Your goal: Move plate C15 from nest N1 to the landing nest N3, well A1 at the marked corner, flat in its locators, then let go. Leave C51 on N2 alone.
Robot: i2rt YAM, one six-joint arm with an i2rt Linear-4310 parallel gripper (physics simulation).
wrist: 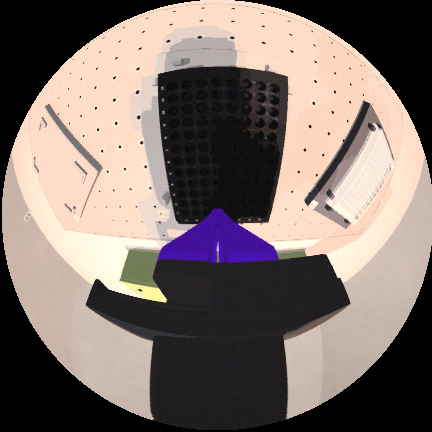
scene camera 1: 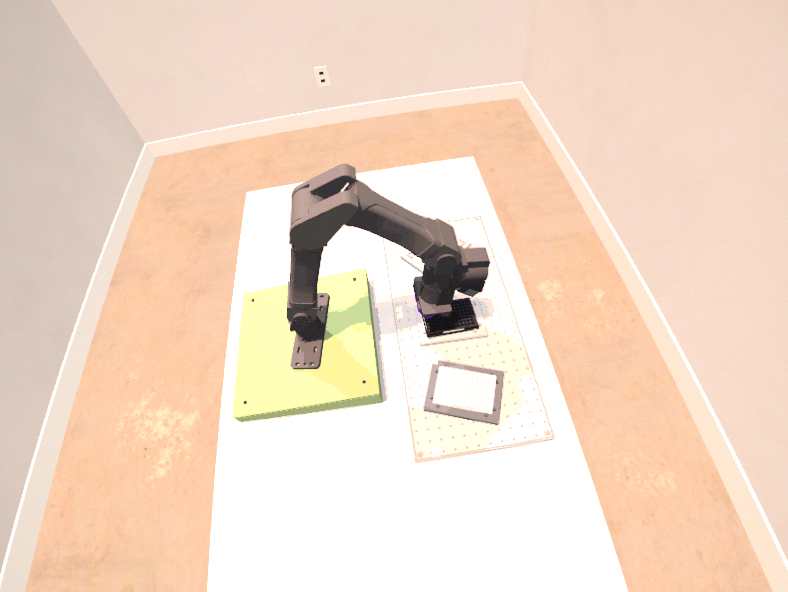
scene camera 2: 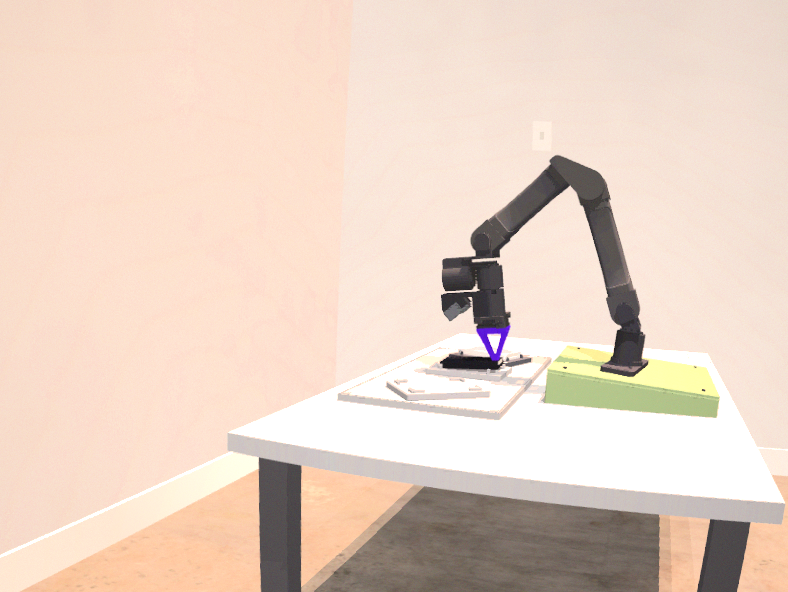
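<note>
A black well plate point(scene camera 1: 465, 320) point(scene camera 2: 468, 362) point(wrist: 200, 130) lies on the middle white nest point(scene camera 1: 453, 340) point(scene camera 2: 470, 371) and looks nearly flat. Its full seating cannot be judged. A white plate point(scene camera 1: 465, 387) point(wrist: 364, 175) lies in the dark grey nest point(scene camera 1: 461, 416) point(wrist: 337, 175). Another light nest point(scene camera 2: 439, 389) point(wrist: 65, 170) holds no plate. The plate and nest names are not readable. My gripper point(scene camera 2: 495, 358) point(wrist: 217, 214) is shut with nothing between its purple fingers. Its tips are low at the black plate's base-side edge. Contact is unclear, and the arm hides the tips in scene camera 1.
The nests stand on a perforated board point(scene camera 1: 445, 439) point(scene camera 2: 433, 408) on the white table point(scene camera 1: 305, 497) point(scene camera 2: 573, 462). The arm stands on a yellow-green block point(scene camera 1: 273, 388) point(scene camera 2: 605, 392) beside the board.
</note>
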